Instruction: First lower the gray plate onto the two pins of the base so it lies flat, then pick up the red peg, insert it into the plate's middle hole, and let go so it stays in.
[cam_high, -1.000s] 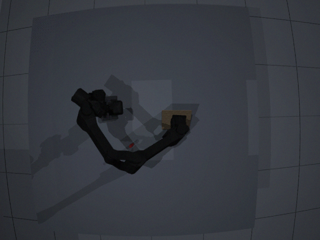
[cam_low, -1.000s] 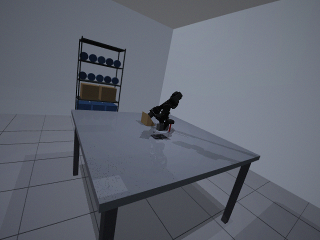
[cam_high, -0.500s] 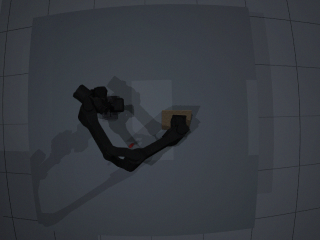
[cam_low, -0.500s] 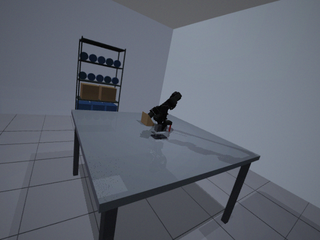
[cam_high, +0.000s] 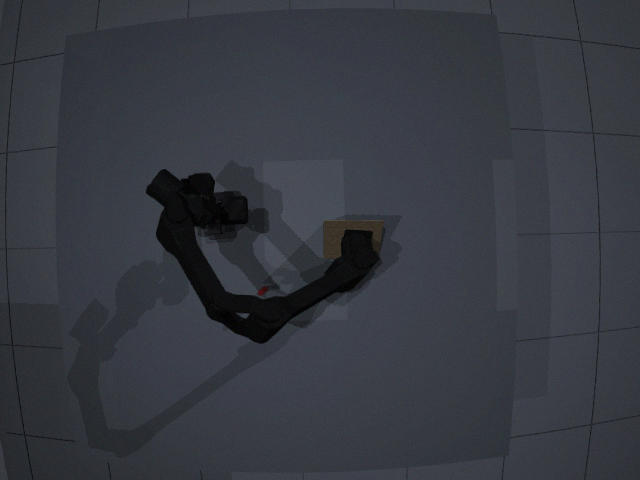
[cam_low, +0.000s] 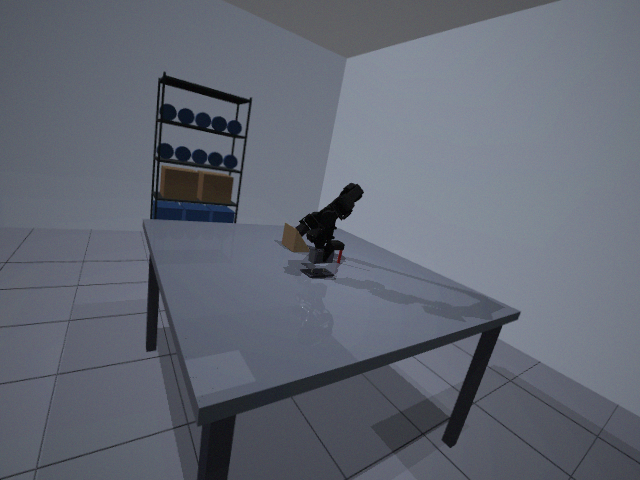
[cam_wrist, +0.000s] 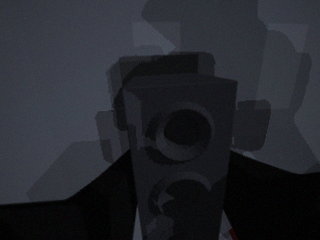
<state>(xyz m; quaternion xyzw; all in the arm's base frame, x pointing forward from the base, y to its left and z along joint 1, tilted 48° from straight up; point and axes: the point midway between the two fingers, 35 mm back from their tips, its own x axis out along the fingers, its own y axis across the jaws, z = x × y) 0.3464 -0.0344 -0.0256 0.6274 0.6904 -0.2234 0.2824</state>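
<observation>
Right now the dark base is 50 mm below my gripper tip. Also, from my gripper tip: gray plate (30 mm above); red peg (120 mm behind, 180 mm to the left, 20 mm below).
</observation>
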